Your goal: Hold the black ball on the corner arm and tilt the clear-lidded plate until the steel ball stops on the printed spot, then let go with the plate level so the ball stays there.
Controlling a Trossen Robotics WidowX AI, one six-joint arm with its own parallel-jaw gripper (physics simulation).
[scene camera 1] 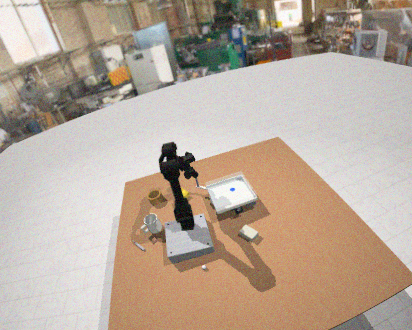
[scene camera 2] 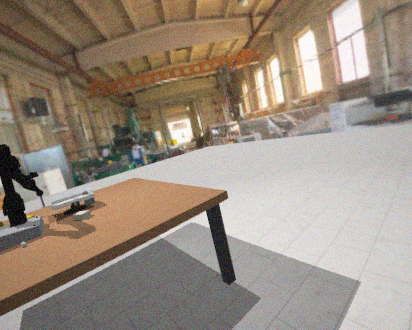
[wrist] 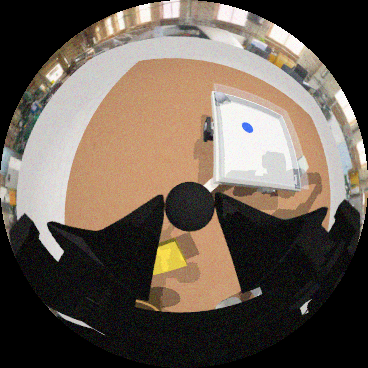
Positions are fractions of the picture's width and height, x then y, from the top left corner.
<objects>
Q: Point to a yellow block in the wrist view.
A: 0.46, 0.69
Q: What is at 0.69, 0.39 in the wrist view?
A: A white clear-lidded plate.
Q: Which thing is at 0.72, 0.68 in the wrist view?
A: My gripper.
</objects>
